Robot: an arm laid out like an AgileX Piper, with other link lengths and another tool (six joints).
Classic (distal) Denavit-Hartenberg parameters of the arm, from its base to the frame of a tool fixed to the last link. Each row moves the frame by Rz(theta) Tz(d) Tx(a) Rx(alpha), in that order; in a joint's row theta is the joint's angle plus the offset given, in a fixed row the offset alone. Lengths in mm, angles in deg.
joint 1: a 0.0; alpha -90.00; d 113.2; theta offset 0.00
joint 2: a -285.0; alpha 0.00; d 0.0; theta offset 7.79
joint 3: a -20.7; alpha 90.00; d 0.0; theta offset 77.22
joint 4: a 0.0; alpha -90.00; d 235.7; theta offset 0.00
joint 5: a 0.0; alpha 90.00; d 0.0; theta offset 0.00
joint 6: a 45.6; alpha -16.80; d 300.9; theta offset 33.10
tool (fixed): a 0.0; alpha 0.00; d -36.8; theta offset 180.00
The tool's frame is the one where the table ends.
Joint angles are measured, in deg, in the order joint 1, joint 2, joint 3, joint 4, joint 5, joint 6. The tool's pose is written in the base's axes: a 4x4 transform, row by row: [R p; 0 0 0 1], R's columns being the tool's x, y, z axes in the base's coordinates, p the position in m. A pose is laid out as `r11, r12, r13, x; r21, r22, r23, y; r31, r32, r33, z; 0, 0, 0, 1`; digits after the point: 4 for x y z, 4 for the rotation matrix.
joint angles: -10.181, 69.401, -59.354, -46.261, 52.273, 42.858
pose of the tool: 0.1583, -0.7102, 0.6860, 0.2741; -0.6009, -0.6206, -0.5038, -0.1838; 0.7835, -0.3325, -0.5249, 0.1944; 0, 0, 0, 1
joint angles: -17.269, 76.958, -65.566, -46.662, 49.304, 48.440
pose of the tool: 0.0087, -0.7620, 0.6475, 0.2970; -0.6405, -0.5015, -0.5816, -0.2230; 0.7679, -0.4097, -0.4924, 0.1969; 0, 0, 0, 1
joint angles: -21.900, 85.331, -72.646, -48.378, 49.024, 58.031
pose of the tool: -0.1732, -0.7929, 0.5842, 0.3194; -0.6565, -0.3492, -0.6686, -0.2624; 0.7341, -0.4994, -0.4601, 0.1942; 0, 0, 0, 1
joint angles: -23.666, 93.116, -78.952, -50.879, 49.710, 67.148
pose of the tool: -0.3069, -0.7917, 0.5282, 0.3434; -0.6409, -0.2385, -0.7297, -0.2912; 0.7036, -0.5625, -0.4342, 0.1858; 0, 0, 0, 1
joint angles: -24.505, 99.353, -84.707, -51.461, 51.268, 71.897
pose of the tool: -0.3833, -0.7877, 0.4823, 0.3612; -0.6259, -0.1625, -0.7628, -0.3099; 0.6793, -0.5942, -0.4307, 0.1755; 0, 0, 0, 1
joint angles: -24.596, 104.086, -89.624, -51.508, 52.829, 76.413
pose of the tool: -0.4570, -0.7677, 0.4491, 0.3780; -0.6097, -0.0972, -0.7866, -0.3207; 0.6476, -0.6334, -0.4236, 0.1683; 0, 0, 0, 1
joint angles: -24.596, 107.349, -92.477, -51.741, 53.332, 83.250
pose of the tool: -0.5523, -0.7194, 0.4212, 0.3929; -0.5863, -0.0239, -0.8097, -0.3273; 0.5926, -0.6942, -0.4086, 0.1611; 0, 0, 0, 1
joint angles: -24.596, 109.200, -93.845, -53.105, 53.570, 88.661
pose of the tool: -0.6148, -0.6809, 0.3981, 0.4007; -0.5549, 0.0147, -0.8318, -0.3343; 0.5605, -0.7323, -0.3869, 0.1587; 0, 0, 0, 1
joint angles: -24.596, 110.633, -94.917, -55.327, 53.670, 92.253
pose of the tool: -0.6464, -0.6599, 0.3830, 0.4057; -0.5245, 0.0196, -0.8512, -0.3427; 0.5542, -0.7511, -0.3588, 0.1596; 0, 0, 0, 1
